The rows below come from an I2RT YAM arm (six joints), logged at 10 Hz.
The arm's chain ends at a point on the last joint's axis. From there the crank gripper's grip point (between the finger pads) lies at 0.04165 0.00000 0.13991 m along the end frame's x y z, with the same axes.
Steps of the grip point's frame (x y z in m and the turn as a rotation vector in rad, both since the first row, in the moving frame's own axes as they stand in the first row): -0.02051, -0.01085, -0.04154, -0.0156, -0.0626, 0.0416; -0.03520, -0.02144, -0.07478, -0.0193, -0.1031, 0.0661; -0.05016, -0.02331, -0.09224, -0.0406, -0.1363, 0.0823; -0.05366, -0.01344, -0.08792, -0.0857, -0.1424, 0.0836; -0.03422, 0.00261, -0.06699, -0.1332, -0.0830, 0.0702
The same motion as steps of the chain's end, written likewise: -0.01160, -0.01460, -0.04384, -0.0156, -0.0626, 0.0416; -0.02041, -0.02644, -0.07827, -0.0193, -0.1031, 0.0661; -0.03042, -0.03171, -0.09641, -0.0406, -0.1363, 0.0823; -0.03279, -0.02825, -0.09174, -0.0857, -0.1424, 0.0836; -0.02177, -0.01867, -0.06852, -0.1332, -0.0830, 0.0702
